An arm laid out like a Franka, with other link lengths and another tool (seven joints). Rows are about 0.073 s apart.
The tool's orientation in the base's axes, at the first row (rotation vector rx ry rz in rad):
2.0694, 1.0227, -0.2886
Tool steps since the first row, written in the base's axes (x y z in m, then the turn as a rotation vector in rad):
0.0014, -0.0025, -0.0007, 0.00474, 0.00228, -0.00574
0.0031, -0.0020, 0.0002, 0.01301, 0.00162, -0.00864
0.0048, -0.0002, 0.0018, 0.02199, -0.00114, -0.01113
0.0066, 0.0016, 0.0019, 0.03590, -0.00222, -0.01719
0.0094, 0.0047, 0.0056, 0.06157, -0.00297, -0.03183
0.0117, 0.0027, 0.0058, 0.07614, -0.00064, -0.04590
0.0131, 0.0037, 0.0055, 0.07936, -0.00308, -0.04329
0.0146, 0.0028, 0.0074, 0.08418, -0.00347, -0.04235
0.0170, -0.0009, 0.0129, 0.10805, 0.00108, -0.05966
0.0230, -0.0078, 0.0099, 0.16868, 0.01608, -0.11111
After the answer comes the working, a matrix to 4 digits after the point.
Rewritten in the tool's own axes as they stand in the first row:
-0.0002, 0.0016, 0.0025, 0.00727, -0.00046, 0.00274
0.0008, 0.0032, 0.0018, 0.01373, 0.00437, 0.00625
0.0021, 0.0047, -0.0004, 0.01924, 0.01071, 0.01113
0.0042, 0.0054, -0.0016, 0.03071, 0.01816, 0.01779
0.0059, 0.0085, -0.0059, 0.05433, 0.02953, 0.03144
0.0062, 0.0110, -0.0043, 0.07222, 0.03180, 0.04096
0.0078, 0.0115, -0.0046, 0.07160, 0.03654, 0.04147
0.0073, 0.0140, -0.0050, 0.07403, 0.04081, 0.04178
0.0040, 0.0202, -0.0056, 0.10085, 0.04745, 0.05304
0.0055, 0.0255, 0.0023, 0.17472, 0.05891, 0.08401

The tool's axes in the first row as the columns of a matrix, in the base's axes (rounded; the answer above uses it unrounded):
0.6483, 0.7495, 0.1340
0.5689, -0.3599, -0.7395
-0.5060, 0.5556, -0.6597

